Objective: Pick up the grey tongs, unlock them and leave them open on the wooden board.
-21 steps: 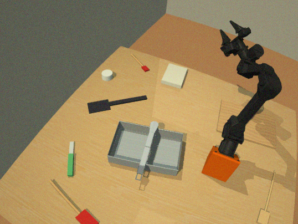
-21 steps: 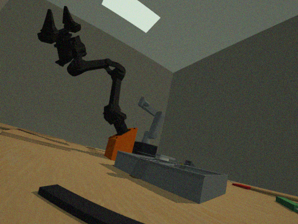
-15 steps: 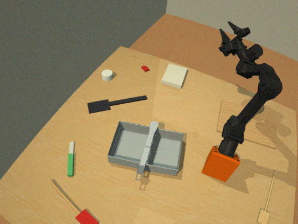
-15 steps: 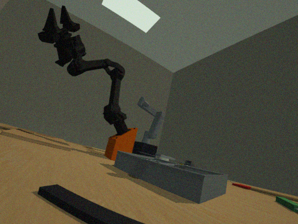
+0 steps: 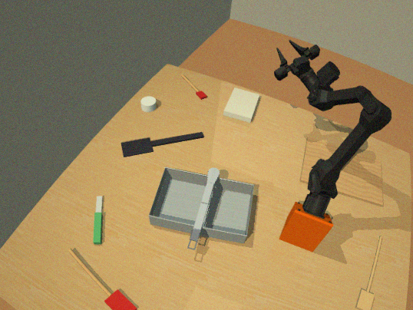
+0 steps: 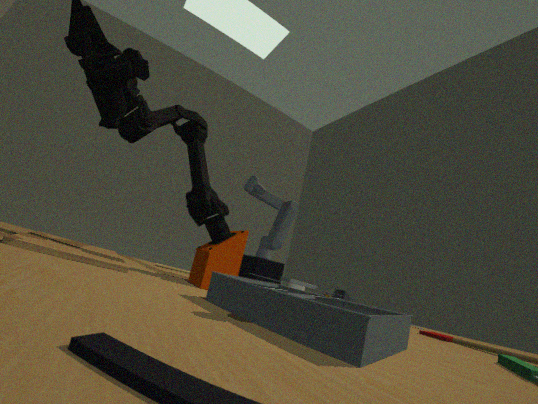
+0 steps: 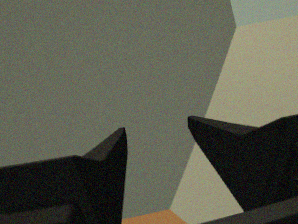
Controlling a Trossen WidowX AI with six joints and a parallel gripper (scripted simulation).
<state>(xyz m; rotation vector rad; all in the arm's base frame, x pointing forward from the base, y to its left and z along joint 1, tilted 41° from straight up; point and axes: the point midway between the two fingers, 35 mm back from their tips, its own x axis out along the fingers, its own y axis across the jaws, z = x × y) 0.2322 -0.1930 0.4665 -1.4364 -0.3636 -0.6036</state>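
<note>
Right now my gripper tip is 9 cm short of the grey roasting tin, 49 cm to the right of it and 36 cm above it. The rest, counted from my gripper tip: wooden board 38 cm behind, 12 cm to the left, 38 cm below; then black spatula 35 cm ahead, 29 cm to the left, 39 cm below; then white block 12 cm ahead, 7 cm to the right, 38 cm below.
</note>
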